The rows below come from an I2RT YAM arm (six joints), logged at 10 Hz.
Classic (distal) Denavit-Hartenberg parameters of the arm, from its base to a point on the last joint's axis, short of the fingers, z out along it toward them. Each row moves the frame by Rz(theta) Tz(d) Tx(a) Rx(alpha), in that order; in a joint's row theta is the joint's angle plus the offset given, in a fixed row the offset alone. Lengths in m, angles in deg.
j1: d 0.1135; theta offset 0; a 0.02; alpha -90
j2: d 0; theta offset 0; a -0.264; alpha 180
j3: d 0; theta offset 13.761; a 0.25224; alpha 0
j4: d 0; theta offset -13.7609; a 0.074; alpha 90
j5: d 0; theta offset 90; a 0; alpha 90
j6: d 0.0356; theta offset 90; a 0; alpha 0
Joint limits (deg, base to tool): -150..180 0..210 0..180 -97..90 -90..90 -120..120
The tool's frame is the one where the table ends.
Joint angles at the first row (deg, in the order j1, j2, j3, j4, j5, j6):
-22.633 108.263 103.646 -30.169 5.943 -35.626
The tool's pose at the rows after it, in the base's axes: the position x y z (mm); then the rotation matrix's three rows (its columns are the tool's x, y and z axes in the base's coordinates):
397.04 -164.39 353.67; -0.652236 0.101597 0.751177; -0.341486 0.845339 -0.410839; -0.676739 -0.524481 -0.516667
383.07 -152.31 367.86; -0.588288 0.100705 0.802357; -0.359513 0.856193 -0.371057; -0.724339 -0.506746 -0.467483
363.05 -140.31 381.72; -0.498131 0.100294 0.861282; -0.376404 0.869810 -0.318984; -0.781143 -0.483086 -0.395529
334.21 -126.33 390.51; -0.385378 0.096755 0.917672; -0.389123 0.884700 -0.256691; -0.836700 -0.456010 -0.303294
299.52 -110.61 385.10; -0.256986 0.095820 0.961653; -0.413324 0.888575 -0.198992; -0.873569 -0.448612 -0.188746
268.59 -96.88 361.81; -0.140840 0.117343 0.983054; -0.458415 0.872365 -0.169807; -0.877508 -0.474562 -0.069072
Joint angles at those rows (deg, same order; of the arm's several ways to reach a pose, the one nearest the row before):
-22.020 104.799 100.564 -27.045 5.694 -34.326
-21.424 100.345 97.076 -24.644 3.001 -33.388
-21.204 94.565 91.869 -20.605 -0.810 -32.083
-21.238 86.778 83.702 -14.659 -5.346 -30.298
-21.318 77.379 71.562 -5.214 -9.452 -29.016
-21.249 68.855 57.311 7.503 -11.421 -29.206

